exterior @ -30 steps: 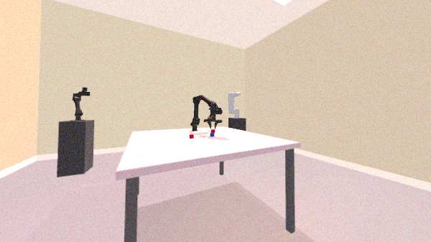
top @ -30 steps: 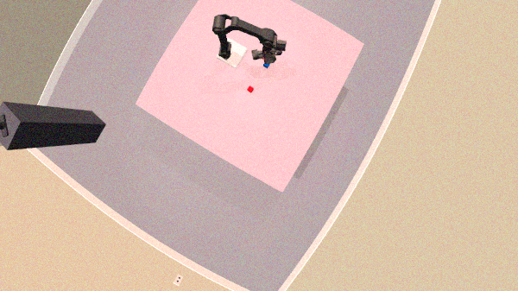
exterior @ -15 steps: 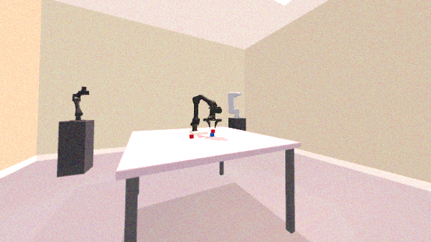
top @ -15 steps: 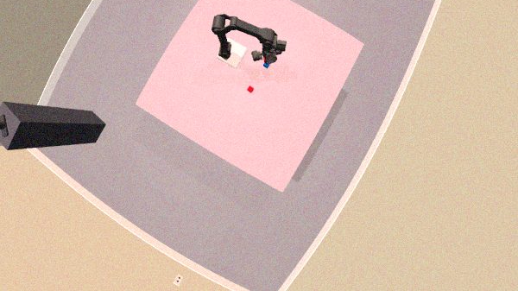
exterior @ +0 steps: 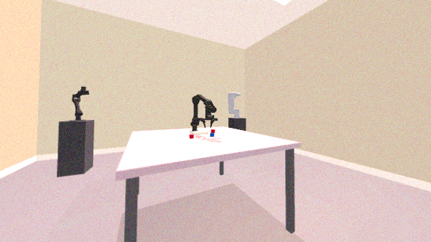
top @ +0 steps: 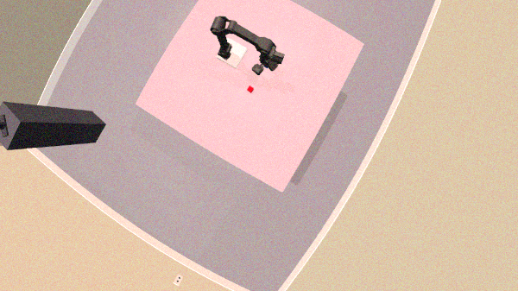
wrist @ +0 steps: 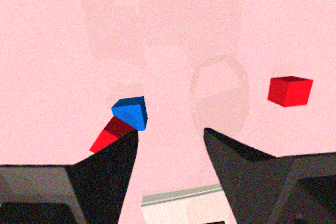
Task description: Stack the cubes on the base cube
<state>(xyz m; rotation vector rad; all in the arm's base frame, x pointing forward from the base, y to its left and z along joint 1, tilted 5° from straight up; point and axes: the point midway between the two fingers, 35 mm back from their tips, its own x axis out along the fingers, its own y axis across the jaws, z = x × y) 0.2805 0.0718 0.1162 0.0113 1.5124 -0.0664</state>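
Right now my gripper tip is 1 cm past the blue cube, 5 cm to the right of it and 7 cm above it.
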